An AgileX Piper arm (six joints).
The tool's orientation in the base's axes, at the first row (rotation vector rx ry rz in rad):
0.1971, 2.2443, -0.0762
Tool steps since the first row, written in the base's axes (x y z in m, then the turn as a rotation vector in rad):
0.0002, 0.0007, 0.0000, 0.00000, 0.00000, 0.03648
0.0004, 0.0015, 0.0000, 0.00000, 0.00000, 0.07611
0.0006, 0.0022, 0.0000, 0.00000, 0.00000, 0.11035
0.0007, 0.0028, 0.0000, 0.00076, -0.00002, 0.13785
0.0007, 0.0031, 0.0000, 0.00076, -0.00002, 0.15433
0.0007, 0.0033, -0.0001, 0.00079, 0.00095, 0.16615
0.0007, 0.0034, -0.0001, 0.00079, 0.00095, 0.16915
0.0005, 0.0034, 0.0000, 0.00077, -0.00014, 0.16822
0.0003, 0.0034, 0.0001, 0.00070, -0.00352, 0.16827
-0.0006, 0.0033, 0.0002, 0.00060, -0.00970, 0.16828
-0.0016, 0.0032, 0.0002, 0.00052, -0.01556, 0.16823
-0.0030, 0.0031, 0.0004, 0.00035, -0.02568, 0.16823
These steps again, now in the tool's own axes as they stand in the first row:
0.0000, 0.0007, 0.0001, -0.02834, 0.00047, -0.02297
-0.0001, 0.0015, 0.0001, -0.05912, 0.00098, -0.04792
-0.0001, 0.0023, 0.0002, -0.08572, 0.00142, -0.06948
-0.0001, 0.0029, 0.0002, -0.10756, 0.00189, -0.08620
-0.0001, 0.0032, 0.0002, -0.12036, 0.00210, -0.09658
0.0000, 0.0034, 0.0002, -0.12945, 0.00321, -0.10412
0.0000, 0.0035, 0.0002, -0.13178, 0.00325, -0.10601
0.0001, 0.0034, 0.0000, -0.13117, 0.00216, -0.10530
0.0001, 0.0034, -0.0003, -0.13156, -0.00118, -0.10497
0.0006, 0.0032, -0.0010, -0.13222, -0.00729, -0.10430
0.0012, 0.0029, -0.0017, -0.13281, -0.01308, -0.10361
0.0019, 0.0026, -0.0029, -0.13387, -0.02308, -0.10250

